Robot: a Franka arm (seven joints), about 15 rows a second.
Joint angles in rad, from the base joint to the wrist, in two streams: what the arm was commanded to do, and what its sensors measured. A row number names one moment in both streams.
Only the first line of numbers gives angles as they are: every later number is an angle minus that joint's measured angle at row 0.
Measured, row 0: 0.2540, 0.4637, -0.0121, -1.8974, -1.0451, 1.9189, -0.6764
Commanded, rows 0 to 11: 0.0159, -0.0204, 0.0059, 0.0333, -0.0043, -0.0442, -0.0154; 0.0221, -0.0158, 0.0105, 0.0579, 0.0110, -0.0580, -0.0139; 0.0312, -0.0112, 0.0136, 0.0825, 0.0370, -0.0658, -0.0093; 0.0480, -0.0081, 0.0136, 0.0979, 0.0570, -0.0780, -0.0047; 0.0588, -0.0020, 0.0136, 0.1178, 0.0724, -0.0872, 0.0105; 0.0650, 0.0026, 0.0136, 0.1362, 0.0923, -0.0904, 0.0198; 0.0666, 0.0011, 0.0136, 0.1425, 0.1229, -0.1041, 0.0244; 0.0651, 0.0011, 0.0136, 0.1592, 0.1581, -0.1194, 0.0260; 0.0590, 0.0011, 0.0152, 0.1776, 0.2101, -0.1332, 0.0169; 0.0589, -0.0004, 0.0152, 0.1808, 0.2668, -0.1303, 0.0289; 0.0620, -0.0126, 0.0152, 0.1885, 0.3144, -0.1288, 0.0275; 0.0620, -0.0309, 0.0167, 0.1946, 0.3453, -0.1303, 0.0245
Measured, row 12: 0.0688, -0.0088, 0.0081, 0.1715, 0.2762, -0.1131, 0.0182
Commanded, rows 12 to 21: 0.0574, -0.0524, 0.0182, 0.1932, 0.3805, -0.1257, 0.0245; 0.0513, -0.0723, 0.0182, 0.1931, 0.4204, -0.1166, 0.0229; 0.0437, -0.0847, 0.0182, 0.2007, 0.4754, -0.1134, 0.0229; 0.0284, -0.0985, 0.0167, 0.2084, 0.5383, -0.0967, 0.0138; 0.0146, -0.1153, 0.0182, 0.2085, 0.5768, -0.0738, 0.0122; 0.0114, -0.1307, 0.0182, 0.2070, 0.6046, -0.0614, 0.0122; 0.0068, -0.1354, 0.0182, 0.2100, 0.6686, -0.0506, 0.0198; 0.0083, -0.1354, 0.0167, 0.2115, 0.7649, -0.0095, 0.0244; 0.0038, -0.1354, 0.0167, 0.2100, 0.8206, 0.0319, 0.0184; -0.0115, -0.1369, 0.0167, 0.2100, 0.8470, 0.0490, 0.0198
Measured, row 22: 0.0157, -0.1306, 0.0069, 0.2192, 0.7728, 0.0016, 0.0187
